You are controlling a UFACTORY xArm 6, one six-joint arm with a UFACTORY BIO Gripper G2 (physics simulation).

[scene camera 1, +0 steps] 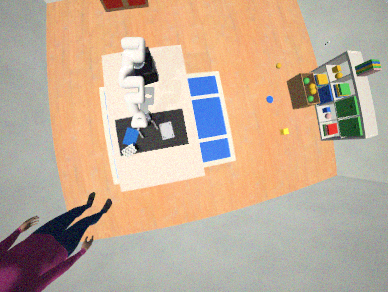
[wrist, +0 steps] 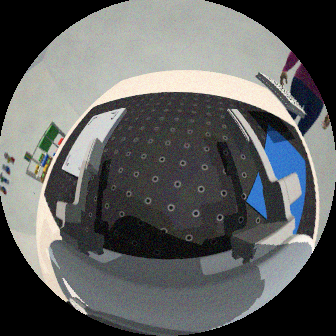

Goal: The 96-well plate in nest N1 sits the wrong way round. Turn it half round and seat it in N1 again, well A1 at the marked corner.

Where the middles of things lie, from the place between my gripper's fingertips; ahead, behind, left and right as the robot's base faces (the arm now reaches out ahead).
Right now the light grey nest [wrist: 102, 126] is 160 mm to the left of my hand, 30 mm below it and 30 mm ahead of it. Also, from my hand: flat blue rectangle [wrist: 284, 159] (200 mm to the right, 40 mm behind, 30 mm below).
